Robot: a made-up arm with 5 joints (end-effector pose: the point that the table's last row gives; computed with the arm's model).
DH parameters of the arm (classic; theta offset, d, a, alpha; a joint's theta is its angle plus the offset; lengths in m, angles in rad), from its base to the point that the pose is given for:
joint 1: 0 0.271 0 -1.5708
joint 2: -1.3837 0 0.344 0
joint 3: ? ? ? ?
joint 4: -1.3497 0 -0.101 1.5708
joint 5: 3.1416 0.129 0 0
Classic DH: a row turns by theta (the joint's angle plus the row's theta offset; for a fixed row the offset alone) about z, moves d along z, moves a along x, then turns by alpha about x.
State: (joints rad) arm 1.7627 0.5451 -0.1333 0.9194 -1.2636
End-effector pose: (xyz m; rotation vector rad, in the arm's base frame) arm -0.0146 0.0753 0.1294 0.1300 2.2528 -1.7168
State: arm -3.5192 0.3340 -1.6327 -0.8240 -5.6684
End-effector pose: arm -0.4662 0.1849 0.7090 -0.4861 -0.8980 0.2163
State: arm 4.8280 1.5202 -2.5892 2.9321 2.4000
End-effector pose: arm 0.0520 -0.4481 0.0888 -0.5358 -1.4375 -1.8377
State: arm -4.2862 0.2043 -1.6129 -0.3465 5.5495
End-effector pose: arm -0.2120 0.4669 0.7280 -0.3218 -1.5439 -1.5320
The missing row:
joint 3: -0.4082 0 -0.2737 0
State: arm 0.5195 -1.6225 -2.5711 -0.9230 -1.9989
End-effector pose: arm -0.5915 -0.3383 0.2541 -0.6561 -2.0371 1.0432
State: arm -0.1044 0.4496 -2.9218 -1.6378 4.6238
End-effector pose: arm 0.1588 -0.0166 0.7841 -0.7439 -0.7322 1.2615
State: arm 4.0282 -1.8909 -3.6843 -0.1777 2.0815
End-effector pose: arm 0.2826 0.3465 -0.1789 1.6813 2.4710 0.8085
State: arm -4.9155 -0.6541 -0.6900 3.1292 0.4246
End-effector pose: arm -0.0058 -0.0281 0.5054 1.2915 0.6585 -1.1238
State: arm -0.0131 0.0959 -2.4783 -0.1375 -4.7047
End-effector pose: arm 0.2293 -0.0030 1.0000 -0.4821 0.4922 -1.5206
